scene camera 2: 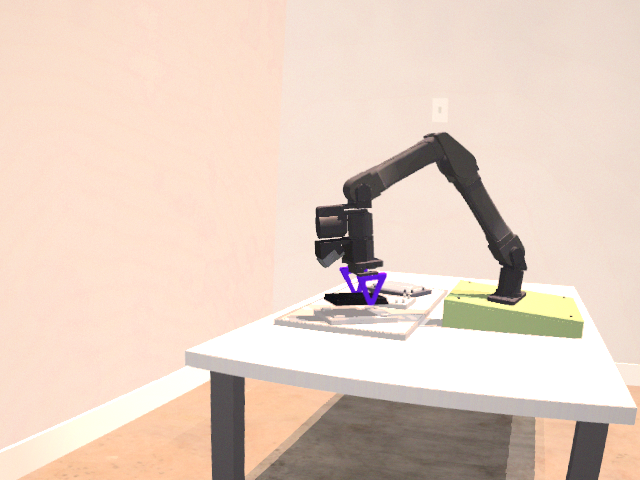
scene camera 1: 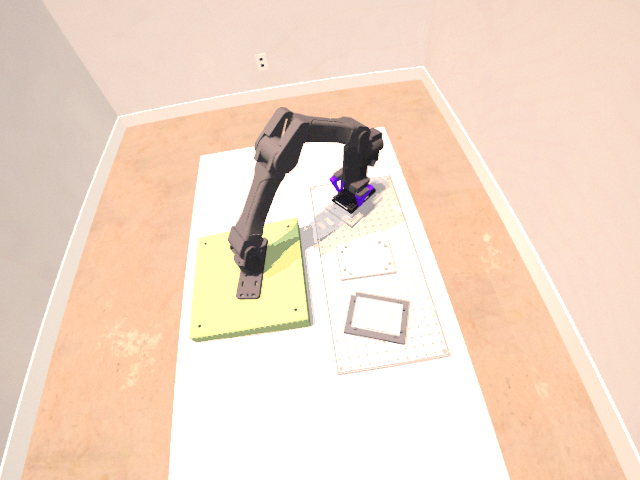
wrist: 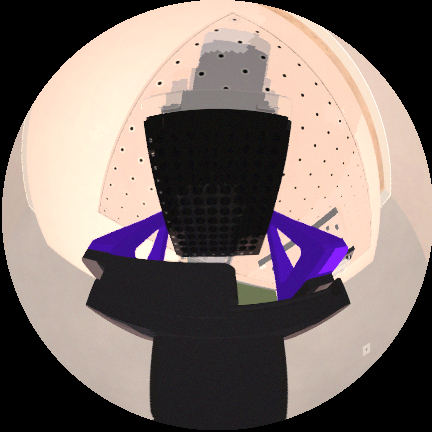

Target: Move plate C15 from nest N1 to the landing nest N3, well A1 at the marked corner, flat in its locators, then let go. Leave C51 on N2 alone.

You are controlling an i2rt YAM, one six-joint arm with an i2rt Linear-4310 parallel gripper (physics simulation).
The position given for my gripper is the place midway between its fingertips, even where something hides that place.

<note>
My gripper (scene camera 2: 363, 301) holds a black well plate (wrist: 217, 172), clear of everything else.
My gripper is seen too in scene camera 1 (scene camera 1: 350, 199) and in the wrist view (wrist: 217, 214).
</note>
